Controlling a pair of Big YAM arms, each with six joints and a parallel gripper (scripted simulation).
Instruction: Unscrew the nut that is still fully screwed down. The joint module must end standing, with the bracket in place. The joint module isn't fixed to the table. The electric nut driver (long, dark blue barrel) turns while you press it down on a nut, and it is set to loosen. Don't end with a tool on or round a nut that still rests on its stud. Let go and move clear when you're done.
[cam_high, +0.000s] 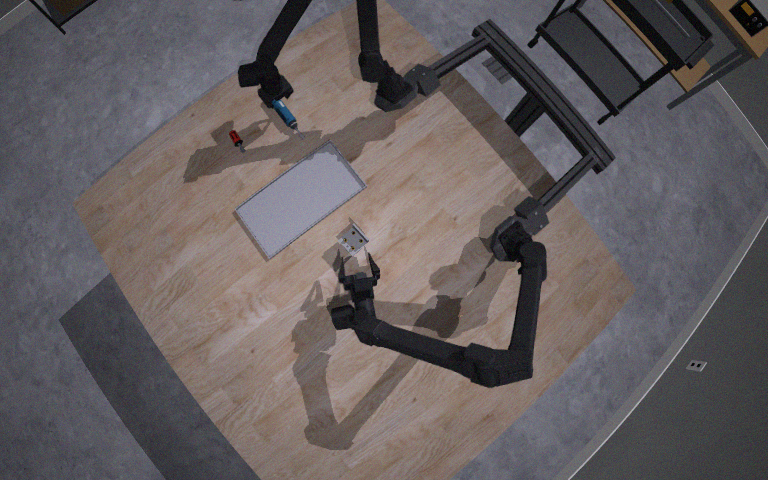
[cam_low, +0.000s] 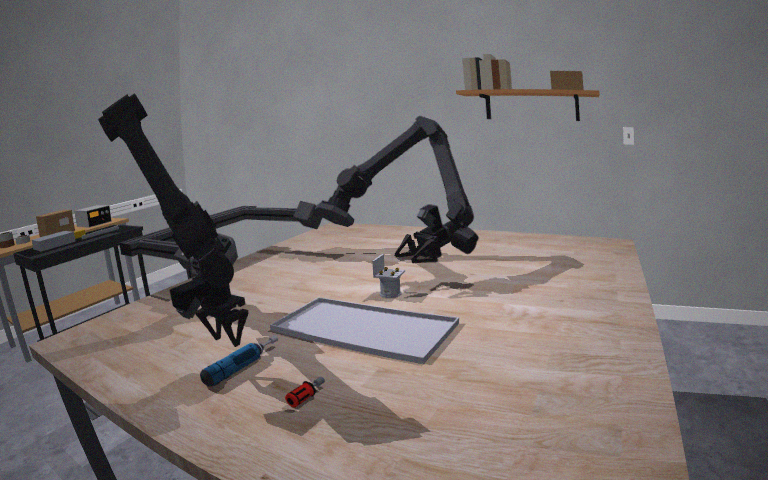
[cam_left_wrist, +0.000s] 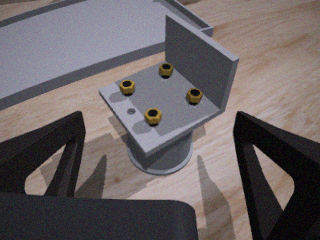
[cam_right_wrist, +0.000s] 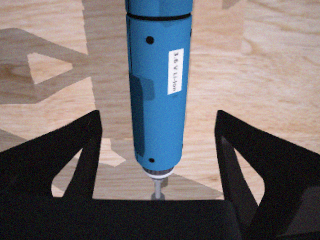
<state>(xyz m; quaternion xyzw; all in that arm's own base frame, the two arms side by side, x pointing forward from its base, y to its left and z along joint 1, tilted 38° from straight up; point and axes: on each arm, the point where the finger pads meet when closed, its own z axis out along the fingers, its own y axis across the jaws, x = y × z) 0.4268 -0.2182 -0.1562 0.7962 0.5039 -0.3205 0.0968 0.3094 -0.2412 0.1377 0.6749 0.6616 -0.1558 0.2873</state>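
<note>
Now: left hand 10 mm past the nut, 30 mm to the left of it and 30 mm above it. Also, from my left hand: shallow grey tray (30 mm ahead, 290 mm to the right, 100 mm below); then grey bracket plate (30 mm behind, 50 mm to the right, 30 mm below); then joint module (30 mm behind, 50 mm to the right, 70 mm below).
</note>
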